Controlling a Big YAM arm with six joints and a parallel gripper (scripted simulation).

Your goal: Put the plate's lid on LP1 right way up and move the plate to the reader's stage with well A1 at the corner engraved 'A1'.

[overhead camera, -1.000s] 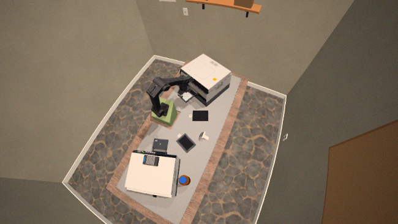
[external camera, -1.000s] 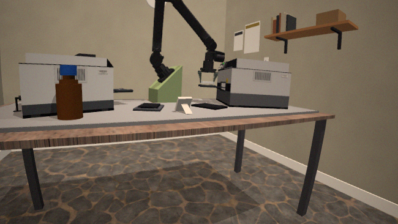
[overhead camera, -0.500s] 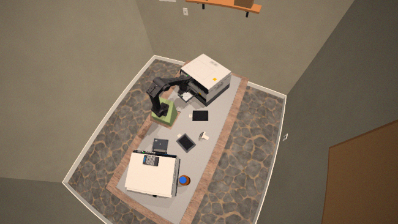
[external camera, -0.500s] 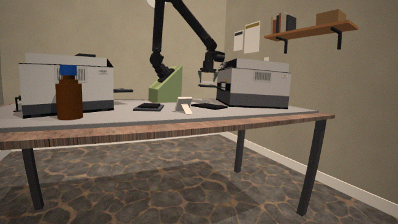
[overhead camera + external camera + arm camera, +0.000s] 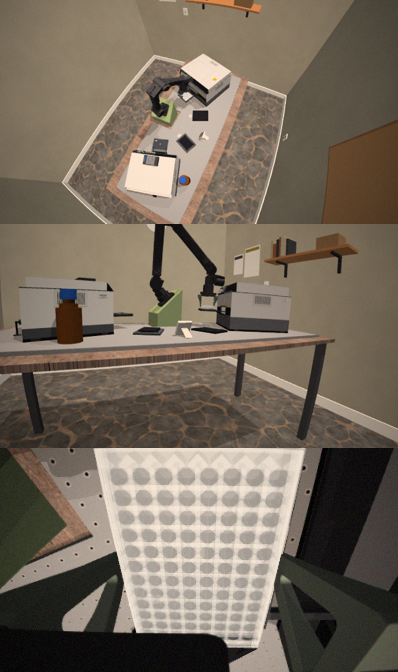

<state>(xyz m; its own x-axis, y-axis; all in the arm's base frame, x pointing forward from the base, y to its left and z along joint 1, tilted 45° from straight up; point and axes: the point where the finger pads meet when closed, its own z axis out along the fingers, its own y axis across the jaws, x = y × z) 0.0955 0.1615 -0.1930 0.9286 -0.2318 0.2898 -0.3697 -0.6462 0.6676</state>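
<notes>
Right now the lidded white well plate is right at my hand. Round my hand: black pad (22 cm ahead, 10 cm to the right, 13 cm below); dark lid (22 cm ahead, 42 cm to the right, 12 cm below); grey pad (22 cm ahead, 42 cm to the right, 13 cm below).
</notes>
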